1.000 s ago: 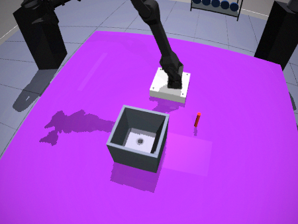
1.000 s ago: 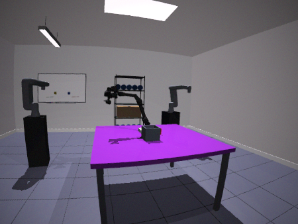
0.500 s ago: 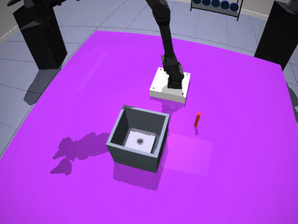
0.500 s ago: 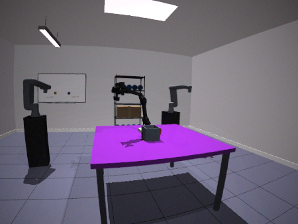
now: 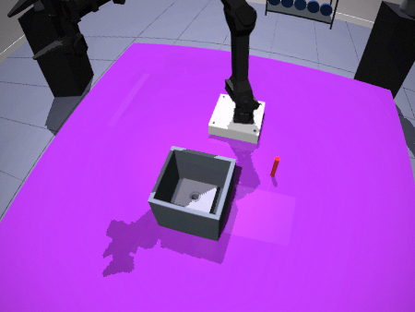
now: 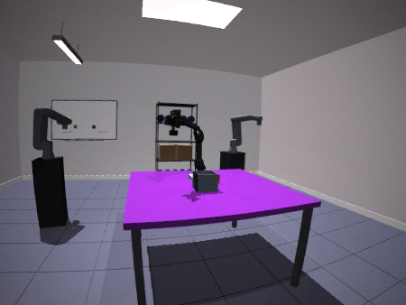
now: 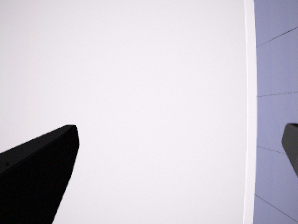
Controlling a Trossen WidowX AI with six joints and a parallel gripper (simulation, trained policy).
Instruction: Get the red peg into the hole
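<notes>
Right now the red peg is 100 mm behind my gripper tip, 490 mm to the left of it and 460 mm below it.
</notes>
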